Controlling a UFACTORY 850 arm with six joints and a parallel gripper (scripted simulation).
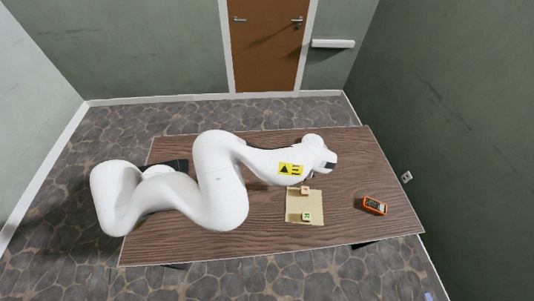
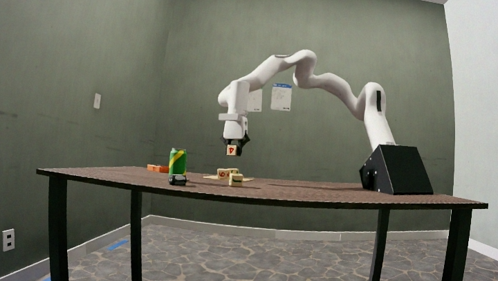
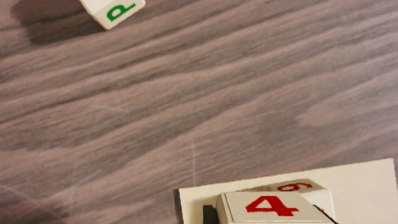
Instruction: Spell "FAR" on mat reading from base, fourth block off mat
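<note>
Right now my hand is 13 cm above the tan mat, 11 cm to the left of it and 2 cm short of it. Also, from my hand: green can 21 cm ahead, 16 cm to the left, 7 cm below; dark object 31 cm to the left, 17 cm ahead, 12 cm below.
</note>
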